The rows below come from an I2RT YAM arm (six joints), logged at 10 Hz.
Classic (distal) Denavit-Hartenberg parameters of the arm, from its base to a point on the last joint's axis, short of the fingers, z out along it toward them. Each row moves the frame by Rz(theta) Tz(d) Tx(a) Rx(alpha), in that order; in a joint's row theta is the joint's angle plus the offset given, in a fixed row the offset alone. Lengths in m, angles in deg.
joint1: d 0.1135  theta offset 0  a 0.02  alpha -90
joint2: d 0  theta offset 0  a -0.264  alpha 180
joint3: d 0  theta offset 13.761  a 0.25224  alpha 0
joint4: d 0  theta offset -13.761  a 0.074  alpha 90
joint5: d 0  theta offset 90  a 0  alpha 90
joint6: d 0.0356  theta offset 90  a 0  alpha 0
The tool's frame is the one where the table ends.
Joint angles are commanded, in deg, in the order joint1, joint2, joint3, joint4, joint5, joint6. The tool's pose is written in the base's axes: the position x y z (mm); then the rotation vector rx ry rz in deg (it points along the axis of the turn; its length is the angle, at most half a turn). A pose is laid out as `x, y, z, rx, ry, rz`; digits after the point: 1 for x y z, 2 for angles.
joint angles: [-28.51, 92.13, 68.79, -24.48, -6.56, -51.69]
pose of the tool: 311.2, -164.4, 254.3, -31.39, 137.52, -28.85
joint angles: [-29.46, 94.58, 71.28, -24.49, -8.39, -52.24]
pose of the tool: 318.8, -174.1, 254.0, -31.62, 136.82, -27.65
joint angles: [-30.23, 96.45, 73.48, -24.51, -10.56, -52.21]
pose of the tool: 325.0, -181.8, 255.1, -31.45, 135.69, -26.01
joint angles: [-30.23, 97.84, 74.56, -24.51, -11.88, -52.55]
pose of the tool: 330.2, -183.9, 252.7, -32.35, 135.18, -24.60
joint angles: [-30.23, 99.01, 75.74, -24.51, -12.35, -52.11]
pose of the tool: 334.9, -186.4, 252.0, -31.99, 134.99, -23.94
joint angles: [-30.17, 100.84, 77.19, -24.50, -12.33, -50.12]
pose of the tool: 341.6, -189.8, 248.4, -29.68, 135.66, -22.75
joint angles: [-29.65, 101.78, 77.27, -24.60, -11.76, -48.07]
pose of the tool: 345.1, -188.1, 242.6, -27.64, 136.97, -21.46
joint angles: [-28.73, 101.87, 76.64, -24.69, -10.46, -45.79]
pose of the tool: 346.6, -182.6, 238.3, -25.51, 138.40, -20.81
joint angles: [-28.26, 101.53, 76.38, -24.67, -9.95, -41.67]
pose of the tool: 346.8, -179.4, 239.0, -20.83, 138.92, -19.41
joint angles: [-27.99, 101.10, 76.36, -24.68, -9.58, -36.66]
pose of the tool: 346.7, -177.5, 241.7, -14.89, 139.08, -17.74
